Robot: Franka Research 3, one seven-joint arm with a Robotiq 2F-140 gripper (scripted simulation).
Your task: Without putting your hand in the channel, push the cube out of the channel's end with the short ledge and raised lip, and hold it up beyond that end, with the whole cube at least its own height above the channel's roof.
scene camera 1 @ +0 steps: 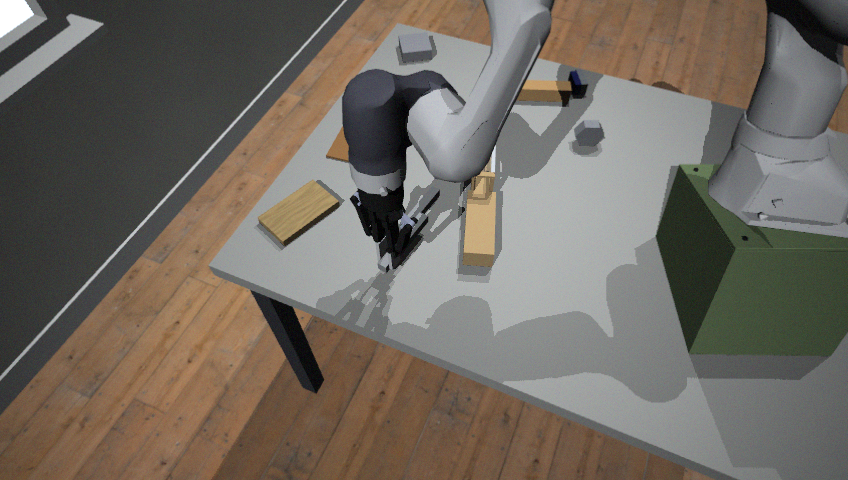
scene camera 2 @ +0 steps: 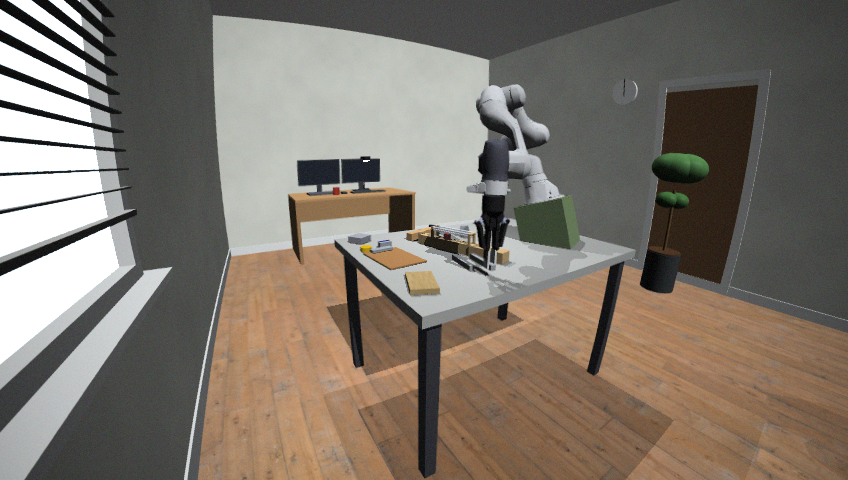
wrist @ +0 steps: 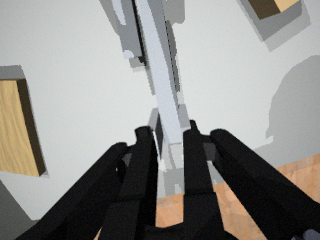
Scene:
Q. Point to a brown clipboard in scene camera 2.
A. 390,257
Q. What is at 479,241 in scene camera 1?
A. A wooden channel.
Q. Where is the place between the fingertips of my gripper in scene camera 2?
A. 489,267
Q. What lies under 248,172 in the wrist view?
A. My gripper.

